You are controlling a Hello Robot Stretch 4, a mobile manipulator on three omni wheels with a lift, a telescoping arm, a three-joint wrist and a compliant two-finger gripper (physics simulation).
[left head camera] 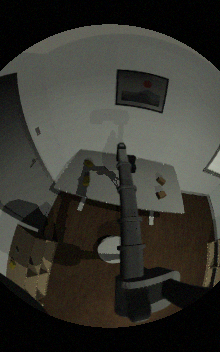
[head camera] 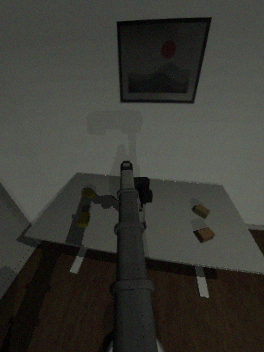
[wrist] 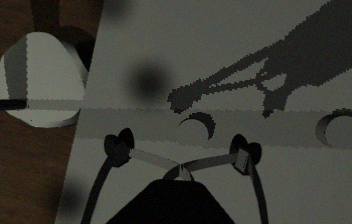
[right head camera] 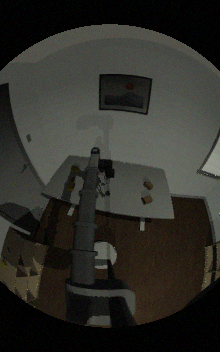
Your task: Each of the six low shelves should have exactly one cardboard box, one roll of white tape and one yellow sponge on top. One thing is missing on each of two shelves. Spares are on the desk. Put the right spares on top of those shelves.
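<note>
My gripper points down over the white desk. Its fingers are spread and empty. In the wrist view a white tape roll lies on the desk just beyond the line between the fingertips. A second white tape roll is cut off at the right edge. Two yellow sponges lie on the desk's left part, partly in shadow. Two cardboard boxes lie on its right part. In the head view the arm hides the tape rolls and most of the gripper.
The extended arm reaches over the desk. A wall with a framed picture stands behind. Low shelves stand at the lower left, with more at the right edge. The round white base is beside the desk.
</note>
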